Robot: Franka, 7 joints.
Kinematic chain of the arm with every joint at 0, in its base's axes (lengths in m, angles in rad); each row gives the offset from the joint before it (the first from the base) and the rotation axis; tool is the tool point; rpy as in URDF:
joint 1: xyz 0 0 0.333 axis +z
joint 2: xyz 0 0 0 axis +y
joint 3: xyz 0 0 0.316 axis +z
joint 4: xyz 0.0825 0 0 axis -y
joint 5: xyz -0.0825 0 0.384 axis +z
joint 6: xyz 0 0 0 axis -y
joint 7: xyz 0.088 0 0 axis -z
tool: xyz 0 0 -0.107 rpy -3.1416 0 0
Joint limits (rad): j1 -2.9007..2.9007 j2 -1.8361..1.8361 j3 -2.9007..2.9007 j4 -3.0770..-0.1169 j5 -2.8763..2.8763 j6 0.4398..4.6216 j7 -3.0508..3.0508
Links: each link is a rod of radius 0.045 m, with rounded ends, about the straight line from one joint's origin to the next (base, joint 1, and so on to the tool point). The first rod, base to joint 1, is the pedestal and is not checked.
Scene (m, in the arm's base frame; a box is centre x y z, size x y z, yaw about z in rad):
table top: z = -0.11
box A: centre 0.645 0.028 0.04 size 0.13 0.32 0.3 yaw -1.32
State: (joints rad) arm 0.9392 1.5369 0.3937 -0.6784 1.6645 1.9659 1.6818
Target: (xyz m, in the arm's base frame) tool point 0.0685 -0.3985 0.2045
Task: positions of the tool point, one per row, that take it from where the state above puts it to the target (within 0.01 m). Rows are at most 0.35 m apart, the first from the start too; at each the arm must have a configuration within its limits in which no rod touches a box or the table.
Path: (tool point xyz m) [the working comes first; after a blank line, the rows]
Joints at the target: 0.5096 1.8361 -1.1493 -2.6198 1.6990 2.5310 1.6818
Straight joint move there: touches the table top.

1: 0.2671 0.7734 0.2310
2: 0.2163 0.7690 0.3727
3: 0.1630 0.7268 0.4941
4: 0.1140 0.6538 0.5887
5: 0.0739 0.5592 0.6516
6: 0.2709 0.5001 0.4212
7: 0.3693 0.3164 0.2297
8: 0.3536 0.0848 0.1290
9: 0.2476 -0.1096 0.1274
10: 0.0989 -0.2100 0.1902
11: 0.1145 -0.2762 0.2159
12: 0.1089 -0.3383 0.2215
13: 0.0685 -0.3985 0.2045

